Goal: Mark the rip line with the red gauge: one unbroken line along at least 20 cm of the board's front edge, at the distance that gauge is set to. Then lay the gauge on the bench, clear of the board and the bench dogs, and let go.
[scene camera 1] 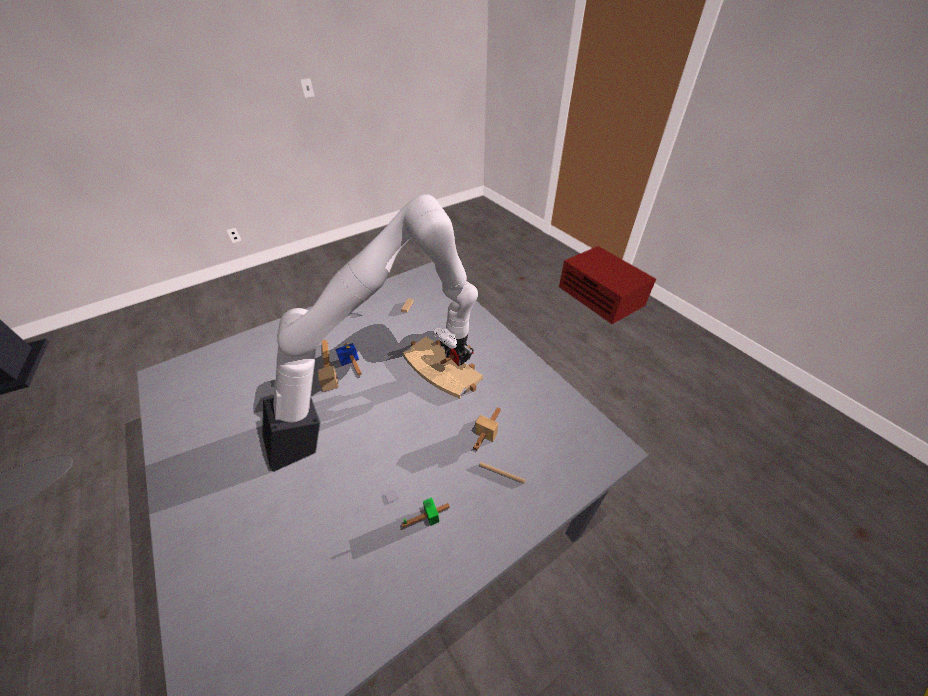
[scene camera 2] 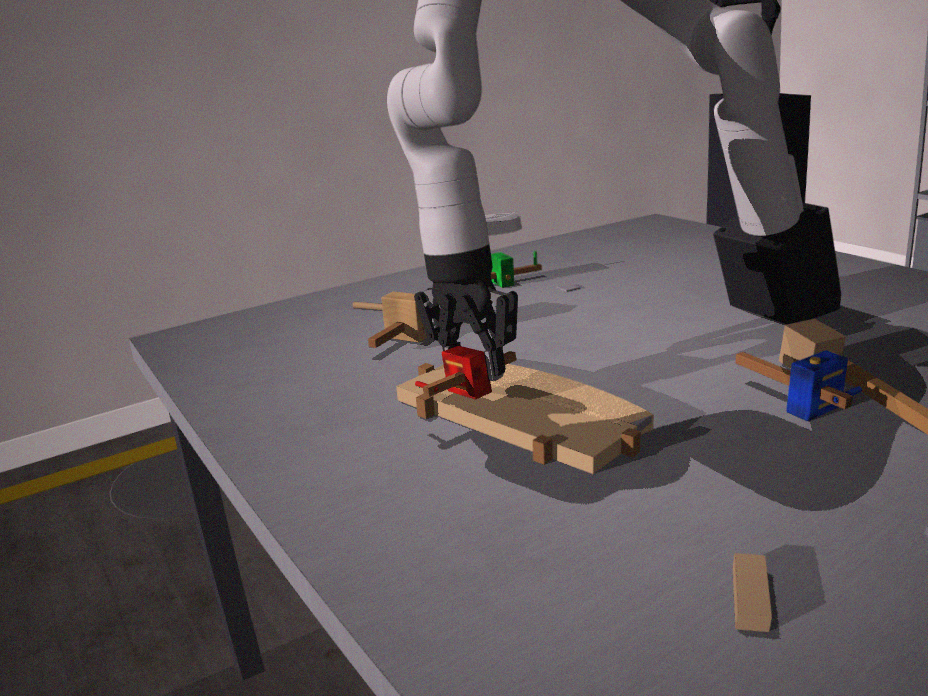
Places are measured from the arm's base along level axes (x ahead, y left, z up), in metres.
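Pixels of known places: gripper, fingertip midpoint: (scene camera 1: 454,359) (scene camera 2: 476,376); arm's base, link origin: (scene camera 1: 291,410) (scene camera 2: 770,220).
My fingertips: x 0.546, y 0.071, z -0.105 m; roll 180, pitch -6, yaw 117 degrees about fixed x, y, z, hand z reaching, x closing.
Ahead of a thing's pixels: the offset from my fingertips to its top centre. Level surfaces: height alone.
The light wooden board @[dx -0.051, dy +0.024, dz -0.029 m] (scene camera 1: 433,372) (scene camera 2: 517,423) lies on the grey bench @[dz -0.049 m] (scene camera 1: 247,569) (scene camera 2: 374,539), with brown bench dogs @[dx -0.011, dy +0.137, dz -0.024 m] (scene camera 2: 543,449) @[dx +0.057, dy -0.030, dz -0.024 m] (scene camera 2: 425,405) @[dx -0.098, dy +0.175, dz -0.024 m] (scene camera 2: 630,442) at its edges. My gripper (scene camera 1: 460,355) (scene camera 2: 475,361) points down over the board's far-left part in the scene camera 2 view, its fingers around the red gauge @[dx +0.013, dy +0.004, dz +0.039 m] (scene camera 1: 455,356) (scene camera 2: 466,372). The gauge's red block is at the board and its brown beam reaches toward the dog at the near left corner. One finger is partly hidden behind the block. I cannot make out a marked line.
A blue gauge @[dx -0.344, dy +0.180, dz +0.019 m] (scene camera 1: 347,354) (scene camera 2: 809,385) and a wooden one (scene camera 1: 327,378) are near the arm's base. Another wooden gauge @[dx -0.015, dy -0.291, dz +0.018 m] (scene camera 1: 485,428) (scene camera 2: 401,314), a dowel @[dx -0.040, dy -0.437, dz -0.038 m] (scene camera 1: 501,472) and a green gauge @[dx -0.288, dy -0.462, dz +0.004 m] (scene camera 1: 431,511) (scene camera 2: 502,269) lie beyond the board. A small wood block @[dx -0.041, dy +0.421, dz -0.034 m] (scene camera 1: 407,305) (scene camera 2: 751,591) lies apart.
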